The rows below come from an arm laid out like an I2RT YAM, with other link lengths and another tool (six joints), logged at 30 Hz.
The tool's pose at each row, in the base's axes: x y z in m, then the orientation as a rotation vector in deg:
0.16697, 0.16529, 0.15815, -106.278, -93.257, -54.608
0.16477, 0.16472, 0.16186, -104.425, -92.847, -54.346
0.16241, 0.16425, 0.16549, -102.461, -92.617, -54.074
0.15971, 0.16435, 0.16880, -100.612, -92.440, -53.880
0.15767, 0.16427, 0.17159, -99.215, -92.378, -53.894
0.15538, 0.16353, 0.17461, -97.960, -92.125, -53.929
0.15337, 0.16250, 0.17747, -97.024, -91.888, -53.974
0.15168, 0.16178, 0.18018, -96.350, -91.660, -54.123
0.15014, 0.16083, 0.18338, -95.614, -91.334, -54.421
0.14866, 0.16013, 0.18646, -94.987, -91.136, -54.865
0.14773, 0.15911, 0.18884, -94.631, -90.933, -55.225
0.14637, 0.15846, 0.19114, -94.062, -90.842, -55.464
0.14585, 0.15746, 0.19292, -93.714, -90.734, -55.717
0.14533, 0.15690, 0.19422, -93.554, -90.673, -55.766
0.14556, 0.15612, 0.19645, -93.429, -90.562, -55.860
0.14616, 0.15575, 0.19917, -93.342, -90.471, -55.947
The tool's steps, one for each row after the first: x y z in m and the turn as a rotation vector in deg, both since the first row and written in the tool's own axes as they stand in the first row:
0.00239, -0.00176, -0.00319, 1.289, 1.248, -0.078
0.00477, -0.00370, -0.00627, 2.629, 2.471, -0.315
0.00725, -0.00609, -0.00879, 3.843, 3.621, -0.596
0.00925, -0.00785, -0.01100, 4.646, 4.506, -0.913
0.01099, -0.00973, -0.01389, 5.369, 5.406, -1.074
0.01244, -0.01129, -0.01684, 5.900, 6.109, -1.170
0.01399, -0.01261, -0.01941, 6.209, 6.683, -1.235
0.01577, -0.01369, -0.02244, 6.462, 7.393, -1.295
0.01762, -0.01478, -0.02519, 6.540, 8.018, -1.457
0.01875, -0.01532, -0.02764, 6.519, 8.454, -1.520
0.02004, -0.01636, -0.02984, 6.688, 8.923, -1.683
0.02074, -0.01655, -0.03181, 6.724, 9.271, -1.779
0.02136, -0.01686, -0.03315, 6.787, 9.415, -1.796
0.02259, -0.01632, -0.03511, 6.804, 9.578, -1.781
0.02446, -0.01544, -0.03701, 6.802, 9.706, -1.768

